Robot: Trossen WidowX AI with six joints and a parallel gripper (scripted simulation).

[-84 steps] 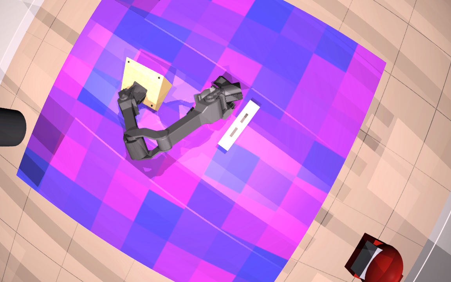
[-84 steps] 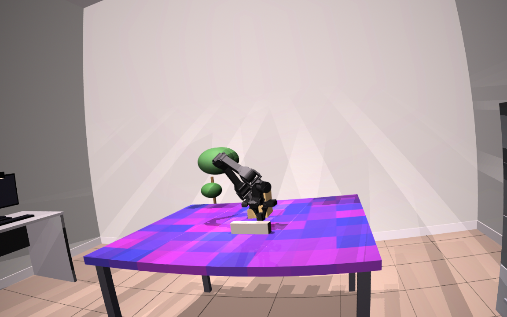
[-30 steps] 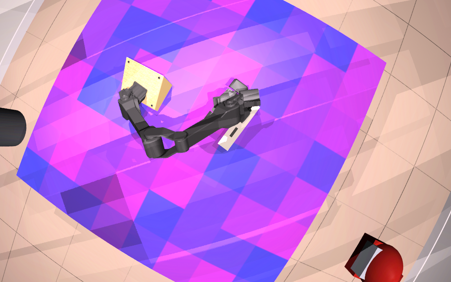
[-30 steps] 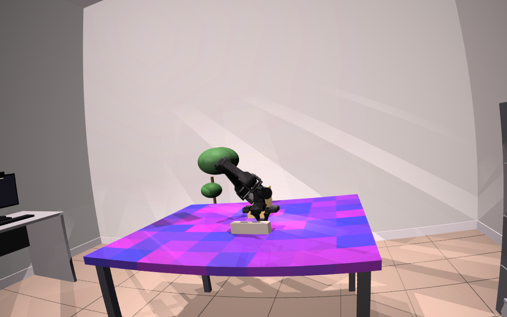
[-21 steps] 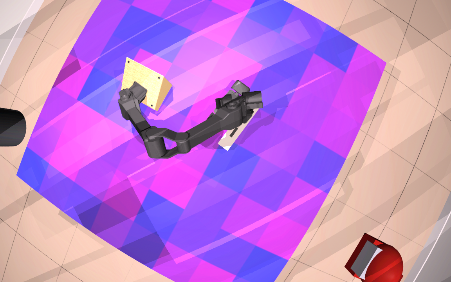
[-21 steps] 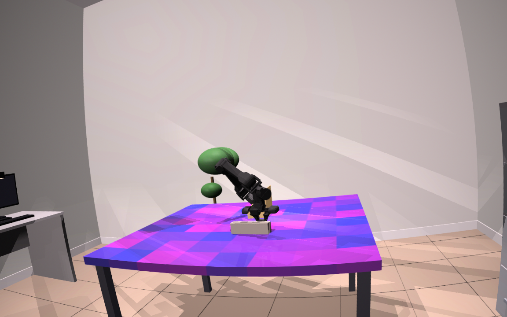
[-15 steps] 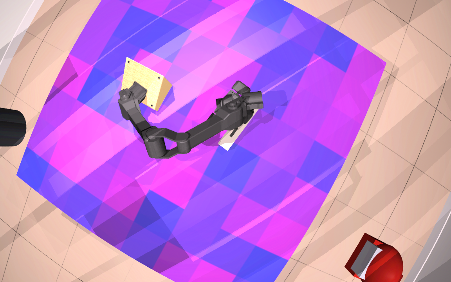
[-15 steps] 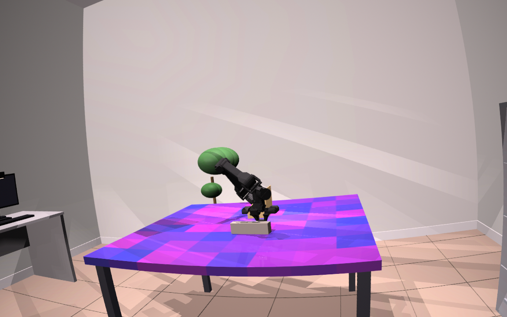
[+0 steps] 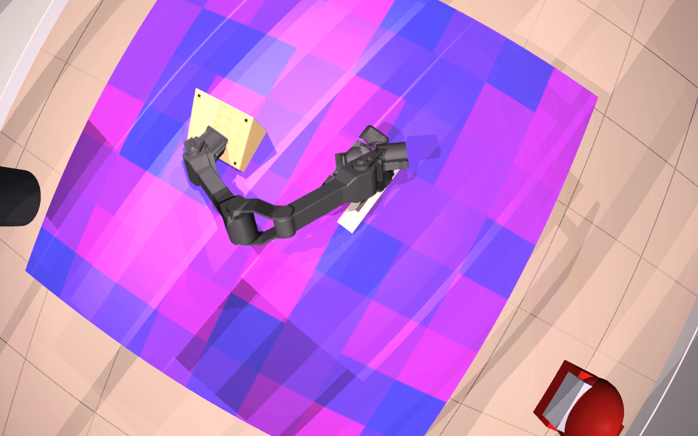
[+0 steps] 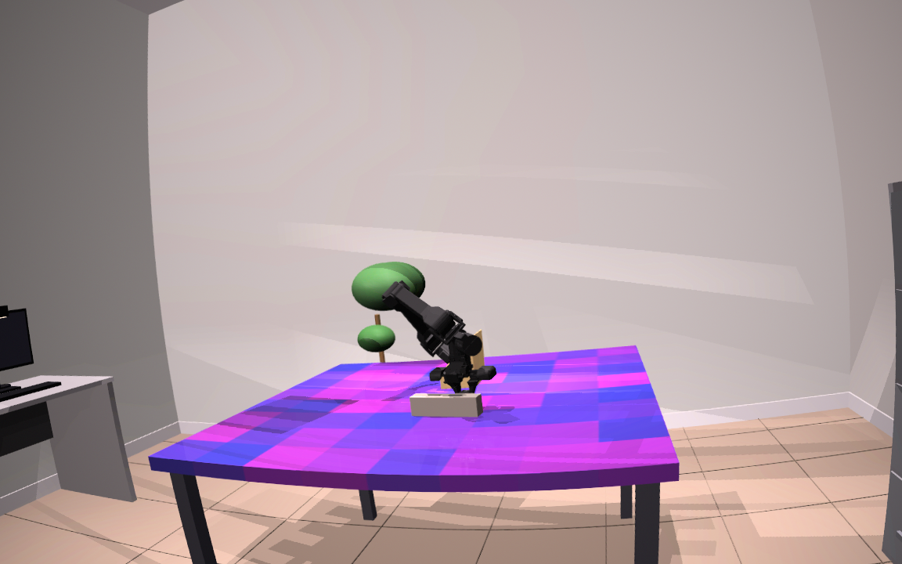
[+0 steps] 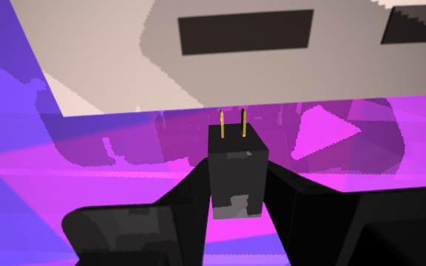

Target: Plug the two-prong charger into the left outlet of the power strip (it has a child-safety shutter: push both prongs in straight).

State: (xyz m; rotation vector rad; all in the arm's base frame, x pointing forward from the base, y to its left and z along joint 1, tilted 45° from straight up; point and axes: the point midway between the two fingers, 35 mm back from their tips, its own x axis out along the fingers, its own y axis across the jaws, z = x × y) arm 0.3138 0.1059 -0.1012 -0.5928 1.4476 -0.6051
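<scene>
My gripper tip is 20 mm short of the two-prong charger and 10 mm below it.
</scene>
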